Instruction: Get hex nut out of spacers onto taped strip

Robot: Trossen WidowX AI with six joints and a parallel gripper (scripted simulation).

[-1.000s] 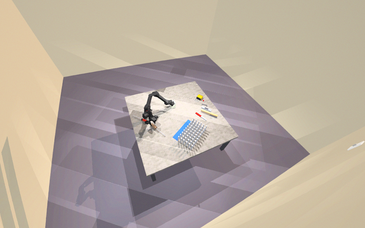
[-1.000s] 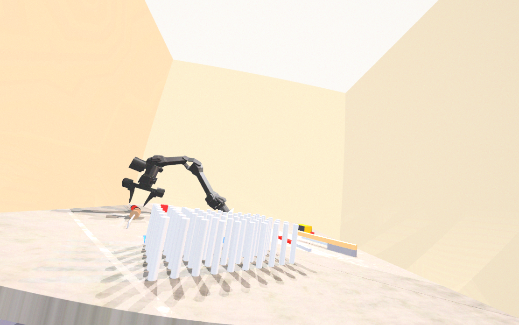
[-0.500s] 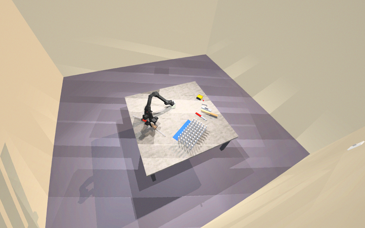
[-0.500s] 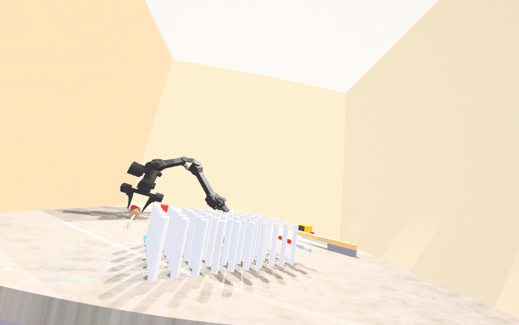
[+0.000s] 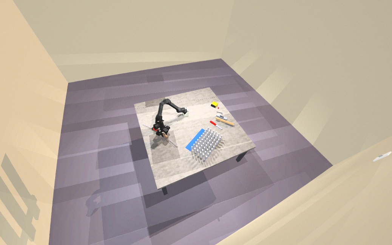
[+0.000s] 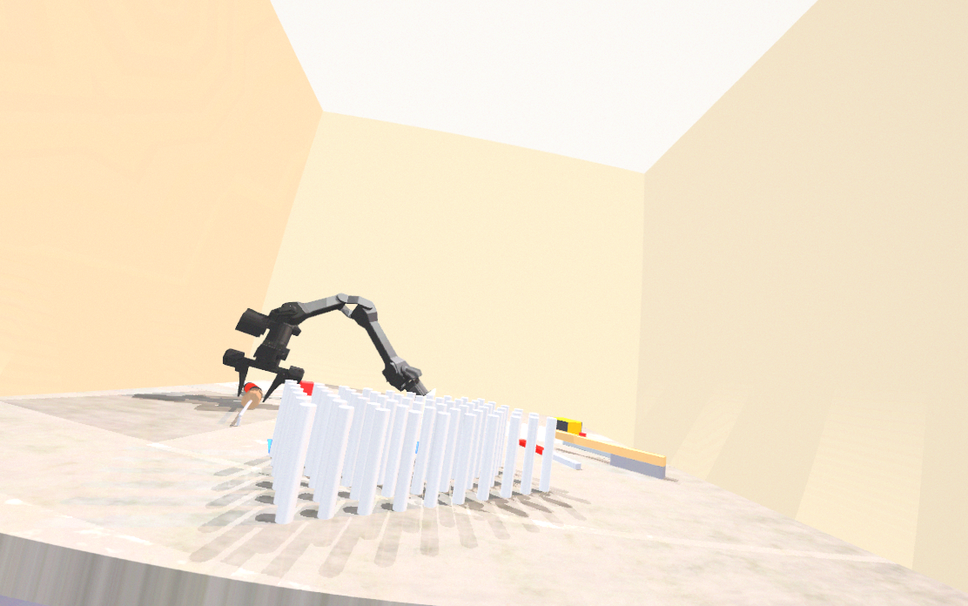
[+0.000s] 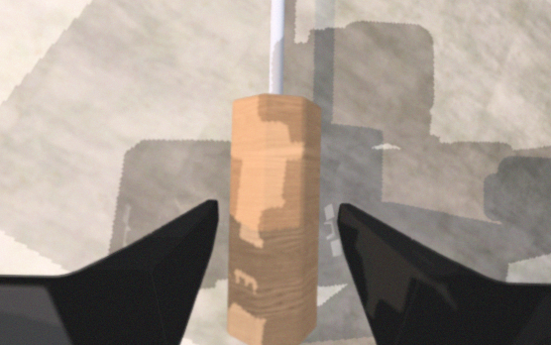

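The tool with pale metal rod lies 90 mm ahead of my gripper tip and 60 mm to the left of it. From my gripper tip the other things lie so: red-handled tool: 720 mm to the left, 10 mm below, 10 mm ahead; blue taped strip: 380 mm to the left, 140 mm ahead, 10 mm below; red block: 310 mm behind, 40 mm to the right.
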